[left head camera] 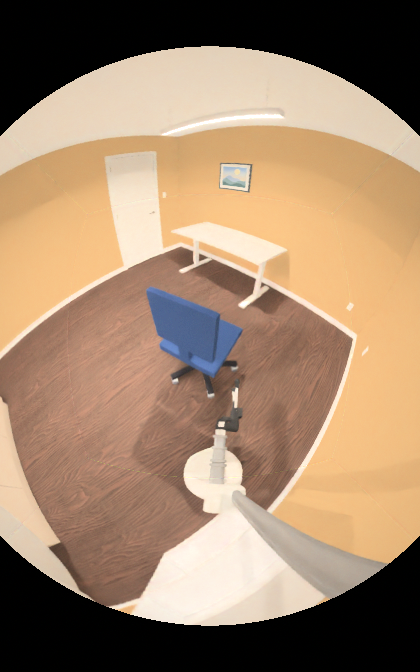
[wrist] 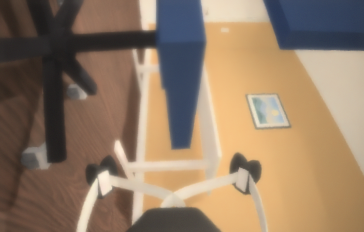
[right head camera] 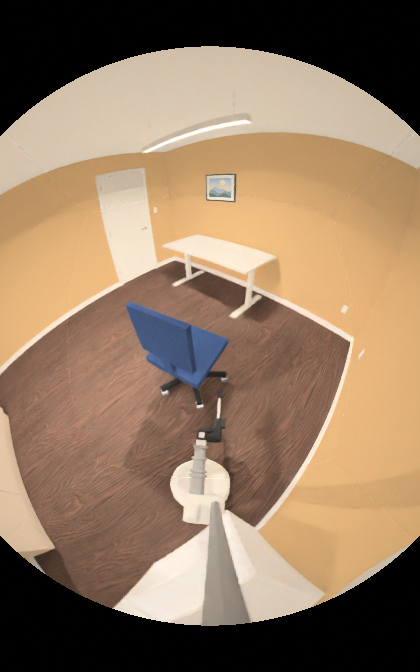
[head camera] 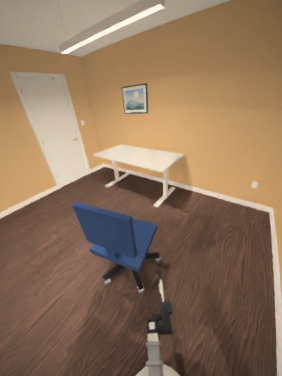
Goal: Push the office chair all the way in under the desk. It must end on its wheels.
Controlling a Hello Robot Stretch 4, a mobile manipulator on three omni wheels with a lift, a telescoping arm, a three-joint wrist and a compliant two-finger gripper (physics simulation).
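Places are measured from the robot's base along level axes (x ahead, y left, z up), in metres.
Where they show: gripper, fingertip midpoint: [wrist: 174, 167] [head camera: 159, 274].
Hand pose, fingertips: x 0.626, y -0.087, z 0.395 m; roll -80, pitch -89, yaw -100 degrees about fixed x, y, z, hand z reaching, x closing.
After its pixels a point has its place.
The blue office chair [head camera: 105, 230] @[x 0.754, y 0.264, z 0.793 m] [left head camera: 185, 325] [right head camera: 162, 337] stands upright on its wheels, well out in front of the white desk [head camera: 140, 156] @[x 2.444, y -0.036, z 0.693 m] [left head camera: 230, 242] [right head camera: 220, 252], with floor between them. Its backrest is on the near left side and its seat points to the far right. In the wrist view, which is turned sideways, the seat's edge [wrist: 181, 90] @[x 0.769, y 0.014, z 0.412 m] shows ahead and the desk [wrist: 212, 130] @[x 1.996, y -0.151, z 0.668 m] lies beyond. My gripper [head camera: 160, 276] @[x 0.626, y -0.087, z 0.395 m] [left head camera: 237, 384] [right head camera: 220, 394] [wrist: 174, 167] @[x 0.626, y -0.087, z 0.395 m] is open and empty, at the near right of the chair, apart from the seat.
The desk stands by the back wall on two T-shaped legs, the right leg [head camera: 165, 184] @[x 2.152, y -0.430, z 0.261 m] nearer. A white door [head camera: 55, 130] @[x 3.081, y 1.609, z 1.151 m] is at the back left. The right wall's baseboard [left head camera: 327, 415] runs along the right of the robot's base [left head camera: 195, 475].
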